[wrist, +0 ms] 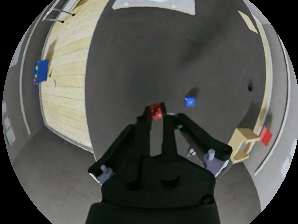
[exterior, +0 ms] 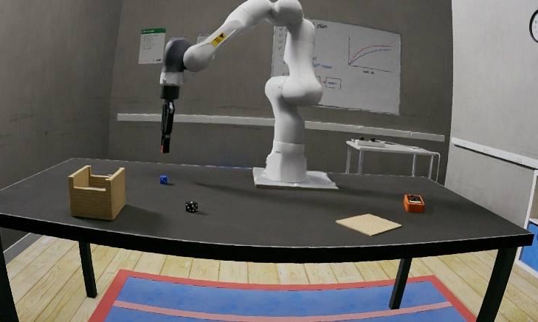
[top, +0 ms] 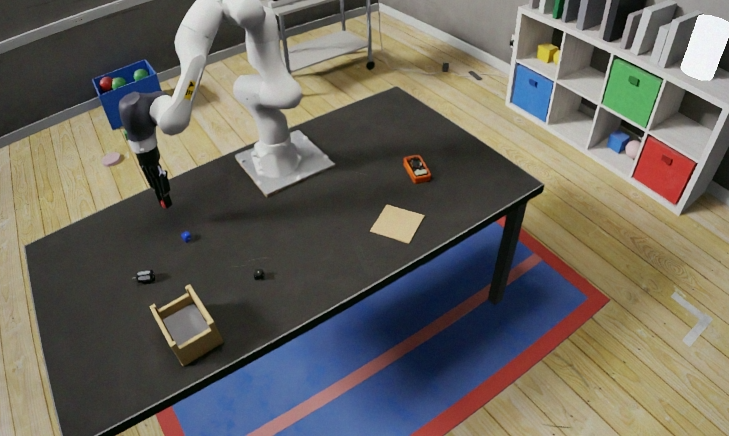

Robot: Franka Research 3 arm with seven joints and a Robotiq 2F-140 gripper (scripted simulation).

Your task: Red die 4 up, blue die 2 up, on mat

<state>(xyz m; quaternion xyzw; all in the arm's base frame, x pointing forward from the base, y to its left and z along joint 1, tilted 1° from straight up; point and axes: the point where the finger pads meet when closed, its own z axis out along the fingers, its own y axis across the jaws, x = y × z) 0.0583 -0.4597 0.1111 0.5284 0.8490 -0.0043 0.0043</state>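
My gripper is now 12 cm above the blue die, 10 cm short of it and 2 cm to the right of it. The rest, counted from my hand: dark object: 20 cm ahead, 17 cm to the right, 11 cm below; then black die: 40 cm ahead, 17 cm to the left, 12 cm below; then red die: 2 cm below.
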